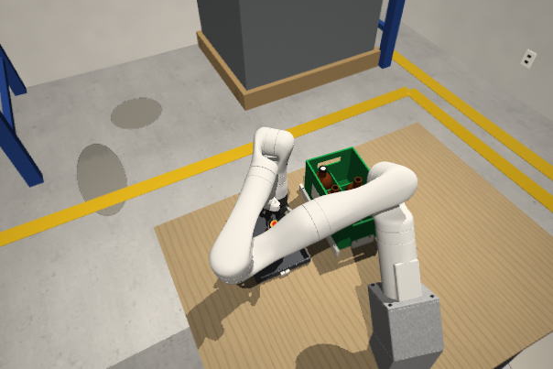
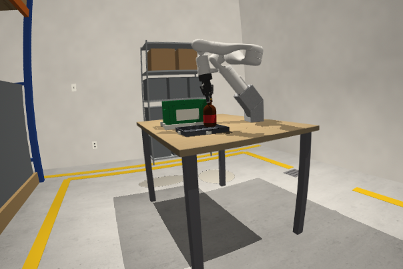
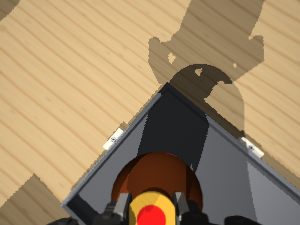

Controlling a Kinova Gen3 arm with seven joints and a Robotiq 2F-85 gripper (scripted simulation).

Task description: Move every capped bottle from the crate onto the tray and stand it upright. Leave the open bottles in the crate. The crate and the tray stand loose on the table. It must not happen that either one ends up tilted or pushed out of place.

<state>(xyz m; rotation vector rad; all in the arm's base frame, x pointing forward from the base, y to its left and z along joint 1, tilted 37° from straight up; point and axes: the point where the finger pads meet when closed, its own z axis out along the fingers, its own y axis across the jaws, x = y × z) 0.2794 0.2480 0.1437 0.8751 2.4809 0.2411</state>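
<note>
The brown bottle is 7 cm below my hand. Also, from my hand: green crate (28 cm to the right, 10 cm ahead, 9 cm below); then grey tray (17 cm below, 5 cm ahead, 1 cm to the left).
</note>
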